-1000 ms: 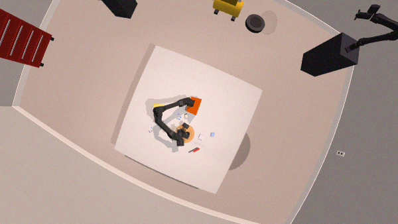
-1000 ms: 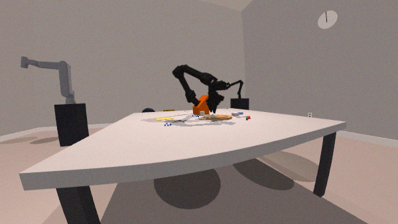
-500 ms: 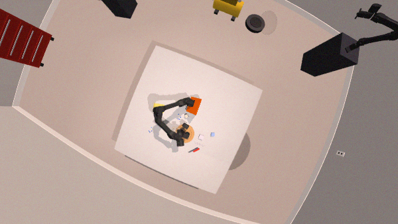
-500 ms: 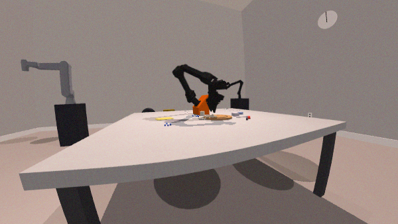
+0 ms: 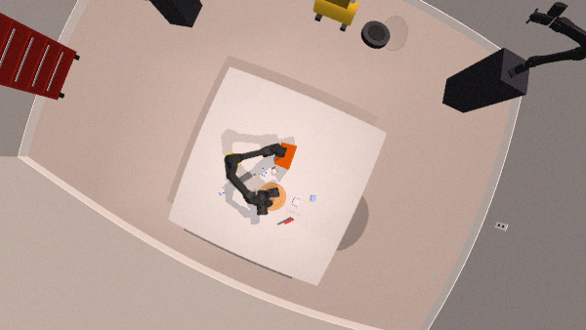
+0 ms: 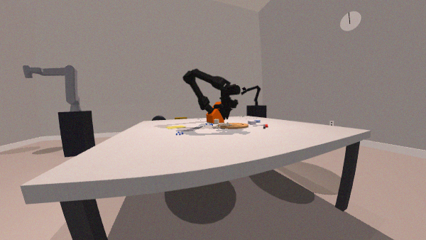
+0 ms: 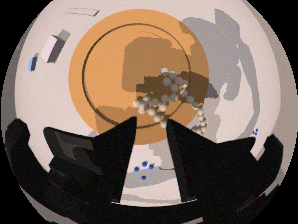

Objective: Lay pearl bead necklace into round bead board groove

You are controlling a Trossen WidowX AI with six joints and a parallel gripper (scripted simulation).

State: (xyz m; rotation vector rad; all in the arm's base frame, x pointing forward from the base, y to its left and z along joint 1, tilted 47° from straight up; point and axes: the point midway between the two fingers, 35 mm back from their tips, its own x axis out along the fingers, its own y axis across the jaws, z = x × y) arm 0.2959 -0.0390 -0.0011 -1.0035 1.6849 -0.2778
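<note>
Now: the round tan bead board 4 cm to the left of my gripper tip, 4 cm below it and 2 cm ahead of it. Also, from my gripper tip: tool 20 cm to the left, 16 cm ahead, 4 cm below; white square 22 cm to the left, 3 cm below, 1 cm ahead; pale blue cube 33 cm to the left, 6 cm behind, 4 cm below.
</note>
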